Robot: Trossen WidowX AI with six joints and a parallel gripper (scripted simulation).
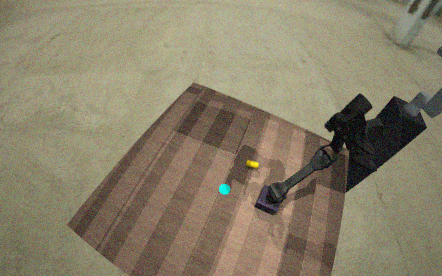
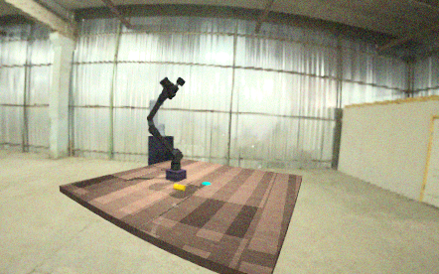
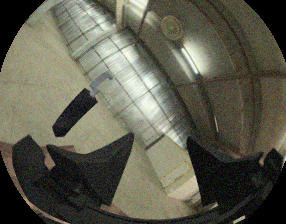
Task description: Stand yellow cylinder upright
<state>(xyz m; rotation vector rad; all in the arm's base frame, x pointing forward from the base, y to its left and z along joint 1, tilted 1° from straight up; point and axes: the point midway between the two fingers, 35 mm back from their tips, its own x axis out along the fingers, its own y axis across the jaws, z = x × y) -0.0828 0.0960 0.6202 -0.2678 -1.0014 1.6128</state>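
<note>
My gripper tip is 250 mm short of the yellow tall cylinder, 330 mm to the left of it and 680 mm above it. The rest, counted from my gripper tip: cyan circle: 340 mm ahead, 120 mm to the right, 700 mm below.
</note>
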